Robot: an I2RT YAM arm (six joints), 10 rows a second.
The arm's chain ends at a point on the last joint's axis. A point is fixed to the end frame.
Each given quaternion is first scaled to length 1.
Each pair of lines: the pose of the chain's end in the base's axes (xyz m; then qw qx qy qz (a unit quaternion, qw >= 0)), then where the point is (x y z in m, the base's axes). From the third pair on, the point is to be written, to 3 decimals.
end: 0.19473 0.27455 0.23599 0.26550 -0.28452 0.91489 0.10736
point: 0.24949 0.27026 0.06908
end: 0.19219 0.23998 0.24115 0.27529 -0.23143 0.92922 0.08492
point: 0.24789 0.22736 0.07497
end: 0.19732 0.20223 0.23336 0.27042 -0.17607 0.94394 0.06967
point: 0.248 0.183 0.066
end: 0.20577 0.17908 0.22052 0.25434 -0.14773 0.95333 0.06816
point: 0.249 0.158 0.051
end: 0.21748 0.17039 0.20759 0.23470 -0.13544 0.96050 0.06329
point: 0.253 0.147 0.037
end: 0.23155 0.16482 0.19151 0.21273 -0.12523 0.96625 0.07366
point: 0.258 0.144 0.019
